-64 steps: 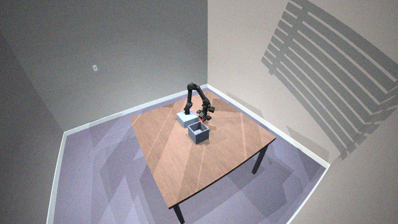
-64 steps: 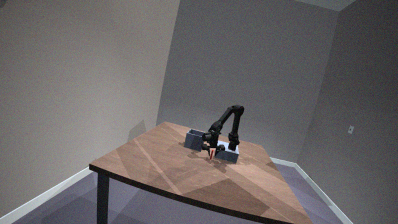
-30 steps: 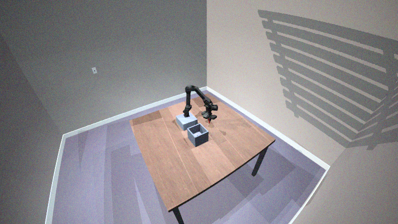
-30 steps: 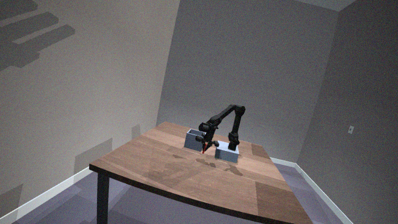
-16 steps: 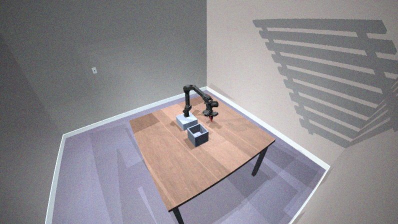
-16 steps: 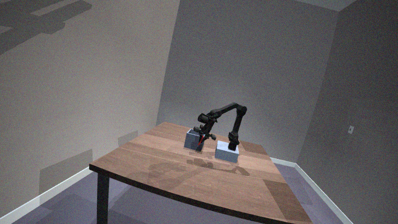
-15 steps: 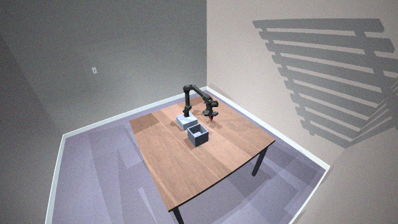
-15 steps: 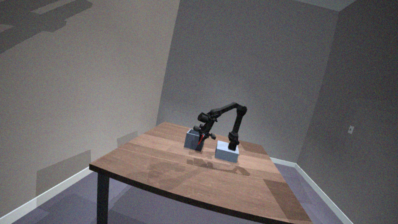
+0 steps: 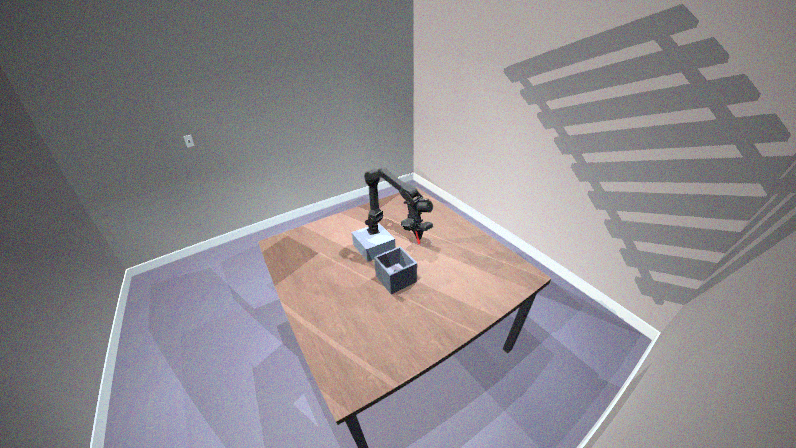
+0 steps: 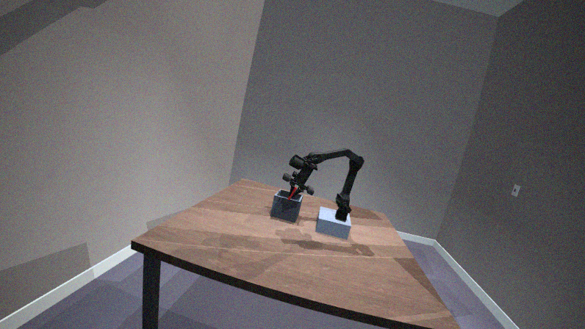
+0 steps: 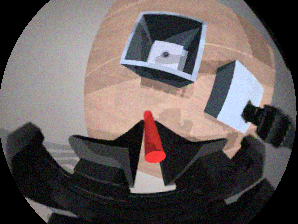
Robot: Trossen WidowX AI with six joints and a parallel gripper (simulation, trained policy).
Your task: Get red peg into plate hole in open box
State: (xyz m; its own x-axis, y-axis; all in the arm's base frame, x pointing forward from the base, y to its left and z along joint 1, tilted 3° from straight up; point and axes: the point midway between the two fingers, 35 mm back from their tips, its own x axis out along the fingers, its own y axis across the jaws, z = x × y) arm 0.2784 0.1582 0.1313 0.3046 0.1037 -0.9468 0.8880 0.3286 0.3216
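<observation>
Right now the pale plate is 160 mm to the right of my gripper tip, 140 mm below it and 60 mm ahead of it. From my gripper tip the other things lie so: red peg: 20 mm above, 10 mm to the right.
</observation>
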